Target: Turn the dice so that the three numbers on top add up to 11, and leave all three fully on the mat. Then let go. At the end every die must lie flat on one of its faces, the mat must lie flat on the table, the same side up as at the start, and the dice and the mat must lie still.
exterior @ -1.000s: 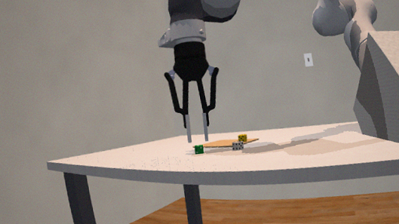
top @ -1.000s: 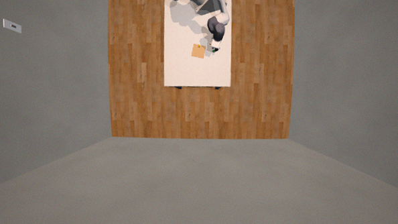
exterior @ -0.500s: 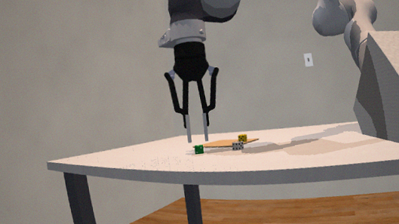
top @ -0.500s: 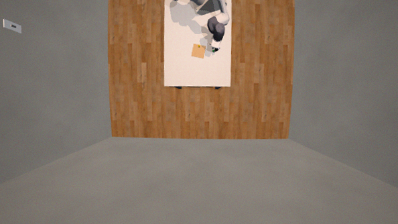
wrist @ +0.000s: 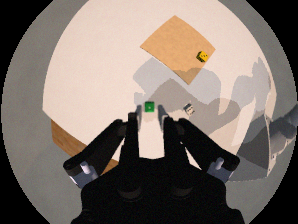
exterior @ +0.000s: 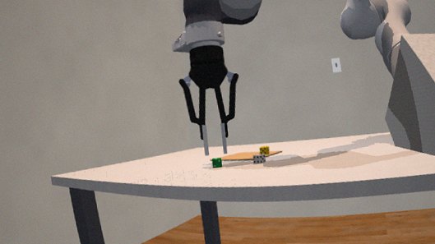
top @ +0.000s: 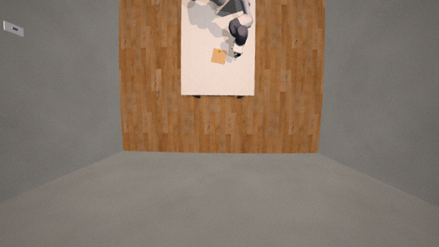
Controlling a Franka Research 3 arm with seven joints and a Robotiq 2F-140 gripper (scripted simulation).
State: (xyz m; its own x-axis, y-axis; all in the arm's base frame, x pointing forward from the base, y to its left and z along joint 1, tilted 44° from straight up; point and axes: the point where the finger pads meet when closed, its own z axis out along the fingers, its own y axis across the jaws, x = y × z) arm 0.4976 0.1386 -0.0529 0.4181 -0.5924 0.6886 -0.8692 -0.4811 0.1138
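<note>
Now: the green die 50 mm below my hand. The rest, counted from my hand: yellow die 60 mm behind, 170 mm to the right, 50 mm below; white die 80 mm behind, 40 mm to the right, 50 mm below; tan mat 170 mm to the right, 60 mm below.
</note>
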